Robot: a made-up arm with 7 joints.
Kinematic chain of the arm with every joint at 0, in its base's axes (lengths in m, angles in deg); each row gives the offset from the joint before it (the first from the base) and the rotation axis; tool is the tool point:
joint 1: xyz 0 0 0.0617 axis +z
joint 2: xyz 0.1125 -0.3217 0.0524 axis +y
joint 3: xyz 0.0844 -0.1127 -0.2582 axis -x
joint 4: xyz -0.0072 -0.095 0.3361 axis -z
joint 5: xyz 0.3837 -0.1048 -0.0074 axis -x
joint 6: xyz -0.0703 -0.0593 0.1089 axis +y
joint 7: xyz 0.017 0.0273 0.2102 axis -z
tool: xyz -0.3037 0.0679 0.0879
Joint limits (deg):
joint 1: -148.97..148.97
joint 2: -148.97..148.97
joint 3: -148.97..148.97
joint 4: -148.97..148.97
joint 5: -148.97..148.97
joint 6: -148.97..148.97
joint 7: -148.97..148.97
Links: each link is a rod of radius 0.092 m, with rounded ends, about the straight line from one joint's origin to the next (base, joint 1, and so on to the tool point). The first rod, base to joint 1, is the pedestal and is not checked.
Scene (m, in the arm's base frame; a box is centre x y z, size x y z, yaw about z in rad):
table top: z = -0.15
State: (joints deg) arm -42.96 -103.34 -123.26 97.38 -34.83 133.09 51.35
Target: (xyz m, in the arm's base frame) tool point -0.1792 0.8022 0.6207
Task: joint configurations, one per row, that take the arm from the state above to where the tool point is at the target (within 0.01 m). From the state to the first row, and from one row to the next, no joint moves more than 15 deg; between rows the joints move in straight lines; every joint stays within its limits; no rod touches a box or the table.
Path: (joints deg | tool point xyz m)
1: -56.03 -109.04 -117.14 87.73 -33.92 135.08 53.91 | 0.1608 -1.1669 0.6743
2: -69.10 -114.75 -111.03 78.07 -33.00 137.06 56.48 | -0.2501 -1.0489 0.8385
3: -82.17 -120.45 -104.91 68.42 -32.09 139.05 59.04 | -0.5894 -0.7719 0.9468
4: -95.24 -126.16 -98.79 58.77 -31.18 141.03 61.61 | -0.7930 -0.3858 0.9920
5: -108.31 -131.86 -92.67 49.11 -30.26 143.02 64.17 | -0.8292 0.0341 0.9731
6: -121.38 -137.56 -86.56 39.46 -29.35 145.00 66.74 | -0.7062 0.4086 0.8961
7: -134.45 -143.27 -80.44 29.81 -28.44 146.98 69.30 | -0.4679 0.6753 0.7732
8: -147.52 -148.97 -74.32 20.15 -27.53 148.97 71.87 | -0.1792 0.8022 0.6206

